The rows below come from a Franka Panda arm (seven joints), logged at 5 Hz.
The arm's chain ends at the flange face. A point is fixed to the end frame.
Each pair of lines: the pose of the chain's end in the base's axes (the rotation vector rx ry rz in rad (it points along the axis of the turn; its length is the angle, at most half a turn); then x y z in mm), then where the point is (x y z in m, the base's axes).
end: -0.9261 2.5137 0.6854 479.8 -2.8 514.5
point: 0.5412 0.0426 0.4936
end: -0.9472 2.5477 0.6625 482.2 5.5 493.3
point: 0.5427 0.0508 0.4696
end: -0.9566 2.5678 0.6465 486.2 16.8 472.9
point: 0.5463 0.0618 0.4476
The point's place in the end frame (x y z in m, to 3 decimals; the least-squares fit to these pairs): -0.056 -0.018 0.053
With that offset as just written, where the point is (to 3 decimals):
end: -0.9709 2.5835 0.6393 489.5 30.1 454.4
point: 0.549 0.075 0.428
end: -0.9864 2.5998 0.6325 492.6 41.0 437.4
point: 0.551 0.086 0.409
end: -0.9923 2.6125 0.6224 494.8 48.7 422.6
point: 0.553 0.094 0.394
